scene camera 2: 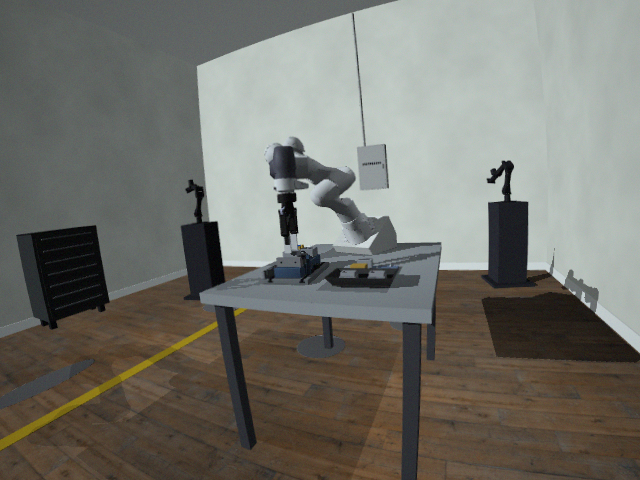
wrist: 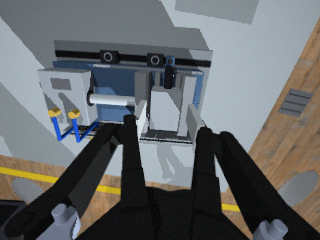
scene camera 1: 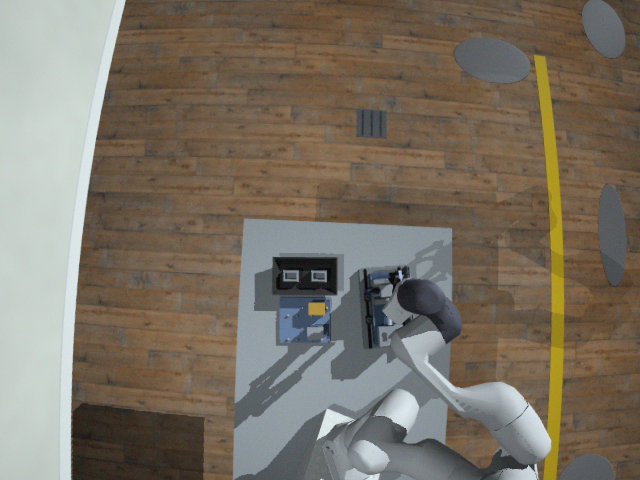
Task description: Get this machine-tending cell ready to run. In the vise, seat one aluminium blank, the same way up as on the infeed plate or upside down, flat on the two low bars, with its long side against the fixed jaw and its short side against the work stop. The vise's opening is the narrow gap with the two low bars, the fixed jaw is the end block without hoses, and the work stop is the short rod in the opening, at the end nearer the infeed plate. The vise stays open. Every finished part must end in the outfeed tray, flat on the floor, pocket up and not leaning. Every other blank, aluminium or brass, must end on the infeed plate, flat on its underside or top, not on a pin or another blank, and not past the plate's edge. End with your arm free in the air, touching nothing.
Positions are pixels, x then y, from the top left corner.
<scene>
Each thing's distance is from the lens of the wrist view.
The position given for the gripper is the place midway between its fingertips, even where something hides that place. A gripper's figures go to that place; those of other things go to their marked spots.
gripper [wrist: 166, 110]: 21 cm
aluminium blank [wrist: 165, 105]: 20 cm
</scene>
